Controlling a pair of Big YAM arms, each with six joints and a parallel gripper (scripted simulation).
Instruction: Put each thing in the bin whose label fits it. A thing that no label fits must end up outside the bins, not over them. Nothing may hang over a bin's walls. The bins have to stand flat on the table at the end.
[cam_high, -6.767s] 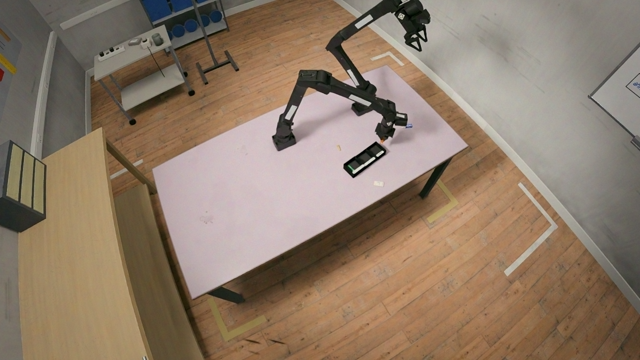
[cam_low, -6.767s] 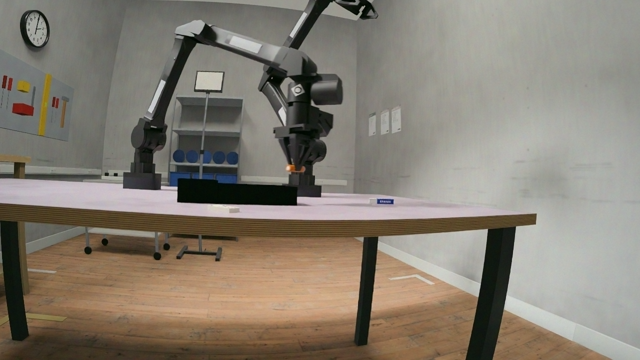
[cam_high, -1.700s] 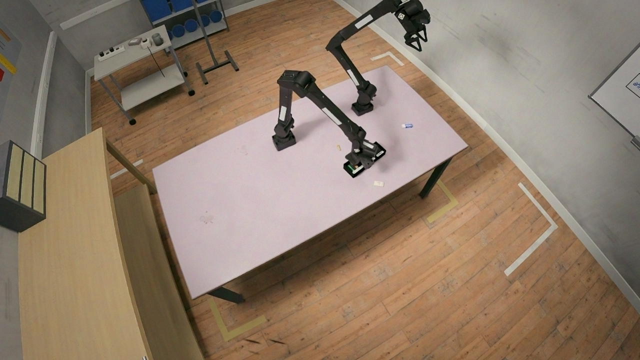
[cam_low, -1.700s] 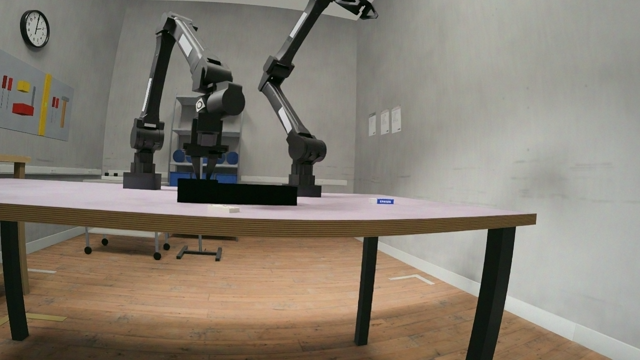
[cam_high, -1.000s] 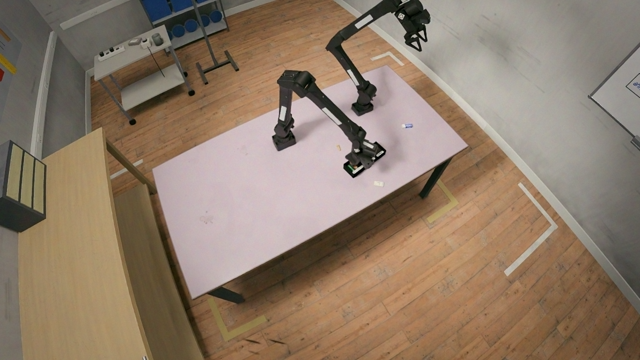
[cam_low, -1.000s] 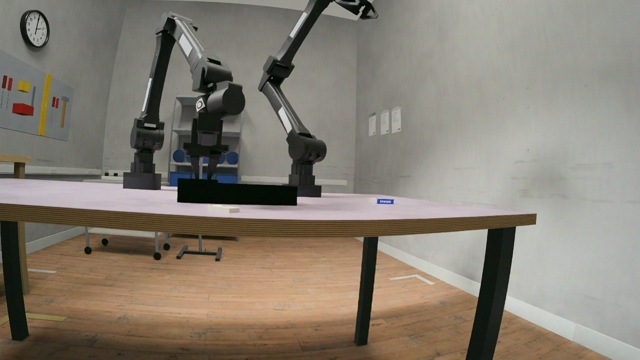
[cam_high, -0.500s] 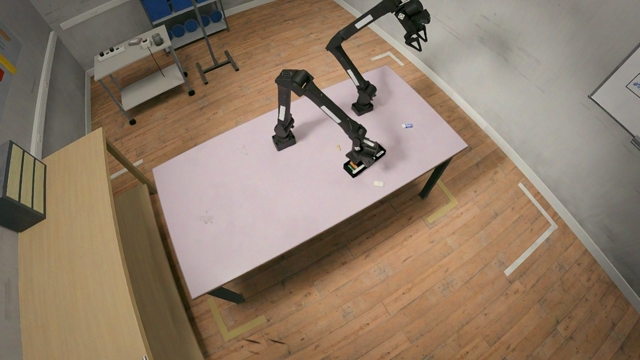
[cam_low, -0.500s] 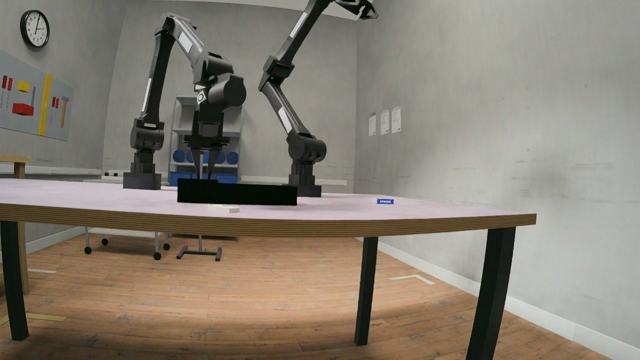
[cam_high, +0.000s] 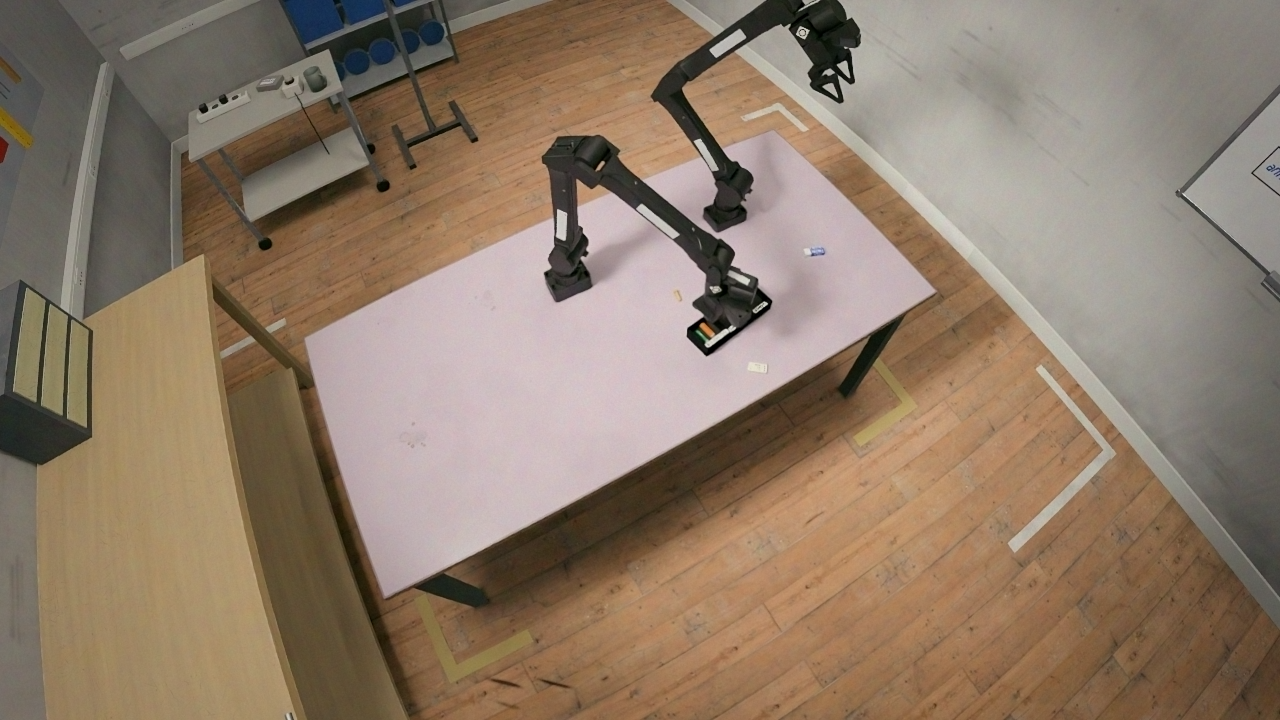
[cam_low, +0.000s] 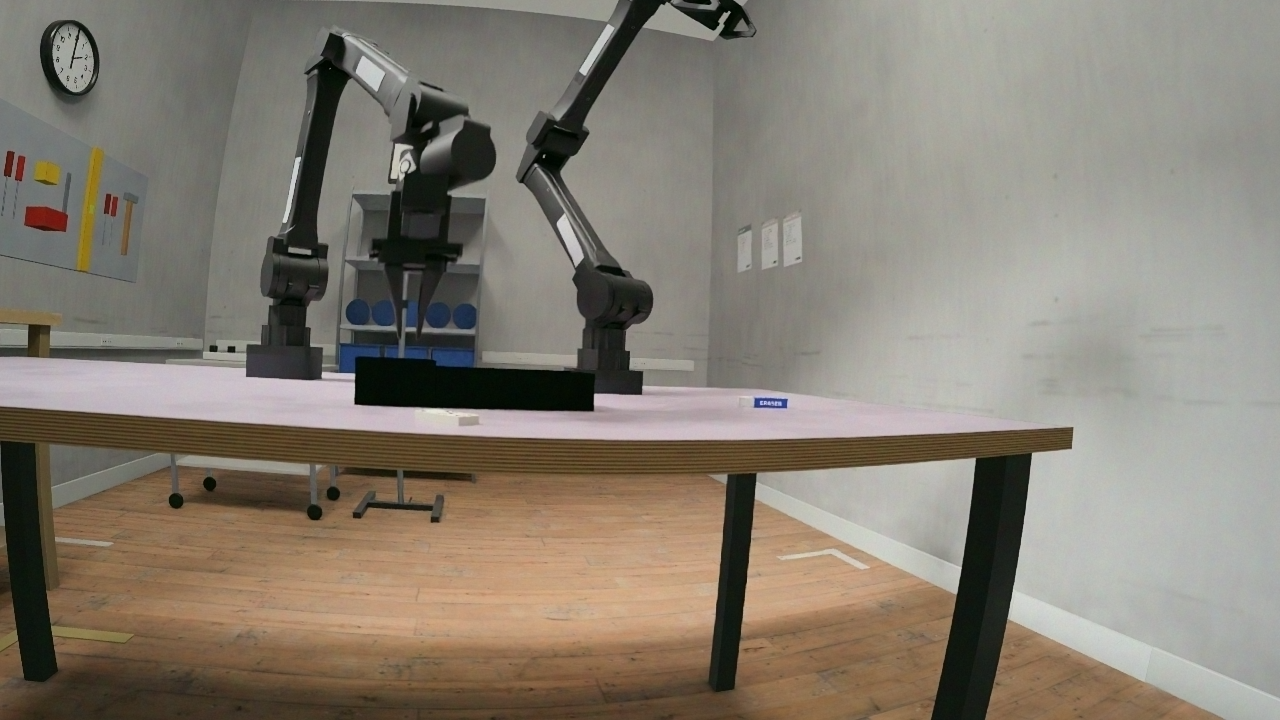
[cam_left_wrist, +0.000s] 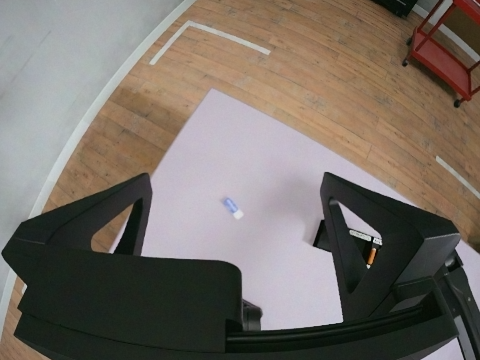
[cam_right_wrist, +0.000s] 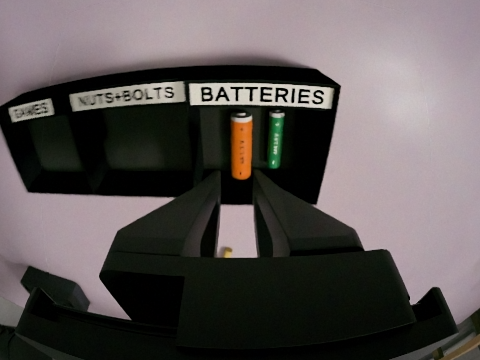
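Now: the orange battery 1 cm behind my right hand and 6 cm below it. Also, from my right hand: eraser 9 cm behind, 44 cm to the left, 7 cm below; white die 16 cm ahead, 6 cm to the left, 7 cm below; brass bolt 16 cm behind, 1 cm to the right, 7 cm below.
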